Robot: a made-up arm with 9 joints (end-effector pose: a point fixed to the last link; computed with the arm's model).
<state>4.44 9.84 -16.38 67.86 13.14 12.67 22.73 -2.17 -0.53</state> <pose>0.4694 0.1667 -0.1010 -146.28 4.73 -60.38</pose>
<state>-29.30 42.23 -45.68 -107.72 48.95 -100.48 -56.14 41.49 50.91</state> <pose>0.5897 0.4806 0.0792 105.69 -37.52 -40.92</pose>
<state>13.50 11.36 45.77 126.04 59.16 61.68 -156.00 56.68 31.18</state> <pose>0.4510 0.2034 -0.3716 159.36 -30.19 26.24</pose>
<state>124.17 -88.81 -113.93 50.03 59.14 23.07 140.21 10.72 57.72</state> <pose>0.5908 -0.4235 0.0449 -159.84 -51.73 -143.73</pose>
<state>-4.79 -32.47 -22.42 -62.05 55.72 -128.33 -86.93 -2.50 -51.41</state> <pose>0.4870 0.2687 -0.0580 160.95 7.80 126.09</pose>
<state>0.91 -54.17 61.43 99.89 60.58 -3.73 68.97 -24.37 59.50</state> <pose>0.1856 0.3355 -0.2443 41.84 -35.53 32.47</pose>
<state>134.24 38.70 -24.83 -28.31 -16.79 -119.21 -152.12 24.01 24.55</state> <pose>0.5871 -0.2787 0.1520 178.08 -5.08 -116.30</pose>
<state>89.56 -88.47 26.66 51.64 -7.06 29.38 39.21 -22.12 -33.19</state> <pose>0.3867 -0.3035 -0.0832 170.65 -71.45 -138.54</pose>
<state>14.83 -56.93 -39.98 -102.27 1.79 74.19 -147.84 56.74 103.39</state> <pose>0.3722 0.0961 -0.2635 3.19 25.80 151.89</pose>
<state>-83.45 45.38 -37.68 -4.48 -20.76 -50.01 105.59 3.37 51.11</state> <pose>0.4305 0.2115 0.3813 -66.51 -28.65 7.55</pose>
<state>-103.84 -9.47 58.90 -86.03 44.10 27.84 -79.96 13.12 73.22</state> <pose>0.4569 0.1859 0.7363 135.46 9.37 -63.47</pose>
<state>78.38 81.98 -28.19 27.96 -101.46 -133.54 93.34 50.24 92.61</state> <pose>0.3669 -0.1514 0.0510 90.09 23.71 6.94</pose>
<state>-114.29 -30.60 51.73 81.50 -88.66 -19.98 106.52 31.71 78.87</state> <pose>0.3820 0.2568 0.8049 173.09 57.94 61.81</pose>
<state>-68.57 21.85 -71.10 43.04 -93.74 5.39 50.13 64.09 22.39</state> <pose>0.5507 0.3139 0.3280 38.55 35.18 -85.16</pose>
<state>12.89 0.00 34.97 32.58 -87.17 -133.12 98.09 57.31 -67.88</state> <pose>0.4963 0.0137 -0.2608 -51.51 -31.01 -66.78</pose>
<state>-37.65 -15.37 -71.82 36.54 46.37 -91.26 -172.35 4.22 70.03</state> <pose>0.5624 0.2173 0.1146 93.57 -62.97 50.97</pose>
